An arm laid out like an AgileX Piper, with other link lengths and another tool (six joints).
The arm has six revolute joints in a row. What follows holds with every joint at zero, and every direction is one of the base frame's. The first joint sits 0.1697 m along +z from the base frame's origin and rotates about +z. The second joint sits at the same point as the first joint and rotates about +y. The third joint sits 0.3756 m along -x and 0.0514 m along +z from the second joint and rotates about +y. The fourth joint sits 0.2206 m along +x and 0.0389 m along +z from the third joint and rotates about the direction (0.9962, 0, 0.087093). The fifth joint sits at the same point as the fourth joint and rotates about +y. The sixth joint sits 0.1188 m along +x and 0.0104 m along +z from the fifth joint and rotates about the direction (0.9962, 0, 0.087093). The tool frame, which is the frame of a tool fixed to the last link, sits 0.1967 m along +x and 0.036 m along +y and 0.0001 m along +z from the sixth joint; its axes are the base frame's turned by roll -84.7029, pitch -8.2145 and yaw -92.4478 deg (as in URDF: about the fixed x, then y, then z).
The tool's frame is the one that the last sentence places.
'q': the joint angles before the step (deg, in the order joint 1, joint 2, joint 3, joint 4, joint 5, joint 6). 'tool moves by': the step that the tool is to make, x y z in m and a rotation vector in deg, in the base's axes. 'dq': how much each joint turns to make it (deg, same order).
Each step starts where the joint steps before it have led.
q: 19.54 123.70 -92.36 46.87 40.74 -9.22
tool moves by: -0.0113 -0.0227 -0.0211 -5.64 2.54 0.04
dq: -0.01 -0.34 -0.01 -9.12 2.13 6.82
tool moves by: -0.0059 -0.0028 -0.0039 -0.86 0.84 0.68
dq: 0.01 0.00 0.00 -1.15 1.08 0.52
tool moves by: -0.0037 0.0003 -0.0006 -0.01 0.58 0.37
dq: 0.00 0.00 -0.01 0.01 0.69 -0.01
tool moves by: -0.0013 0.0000 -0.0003 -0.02 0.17 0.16
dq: -0.01 0.00 0.03 0.01 0.21 -0.07
